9 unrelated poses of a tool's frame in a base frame.
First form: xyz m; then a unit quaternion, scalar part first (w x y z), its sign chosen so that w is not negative.
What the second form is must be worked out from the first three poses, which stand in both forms.
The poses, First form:
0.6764 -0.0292 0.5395 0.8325 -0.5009 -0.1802 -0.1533
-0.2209 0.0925 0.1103 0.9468 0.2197 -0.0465 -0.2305
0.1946 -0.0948 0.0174 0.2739 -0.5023 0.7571 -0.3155
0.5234 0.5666 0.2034 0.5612 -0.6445 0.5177 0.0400
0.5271 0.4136 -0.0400 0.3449 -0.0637 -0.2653 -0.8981
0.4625 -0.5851 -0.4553 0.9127 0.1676 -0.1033 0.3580
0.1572 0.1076 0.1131 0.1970 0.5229 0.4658 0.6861
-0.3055 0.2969 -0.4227 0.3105 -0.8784 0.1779 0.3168
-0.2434 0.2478 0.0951 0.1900 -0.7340 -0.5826 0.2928
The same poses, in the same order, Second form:
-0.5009 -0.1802 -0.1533 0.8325 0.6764 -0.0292 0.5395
0.2197 -0.0465 -0.2305 0.9468 -0.2209 0.0925 0.1103
-0.5023 0.7571 -0.3155 0.2739 0.1946 -0.0948 0.0174
-0.6445 0.5177 0.0400 0.5612 0.5234 0.5666 0.2034
-0.0637 -0.2653 -0.8981 0.3449 0.5271 0.4136 -0.0400
0.1676 -0.1033 0.3580 0.9127 0.4625 -0.5851 -0.4553
0.5229 0.4658 0.6861 0.1970 0.1572 0.1076 0.1131
-0.8784 0.1779 0.3168 0.3105 -0.3055 0.2969 -0.4227
-0.7340 -0.5826 0.2928 0.1900 -0.2434 0.2478 0.0951

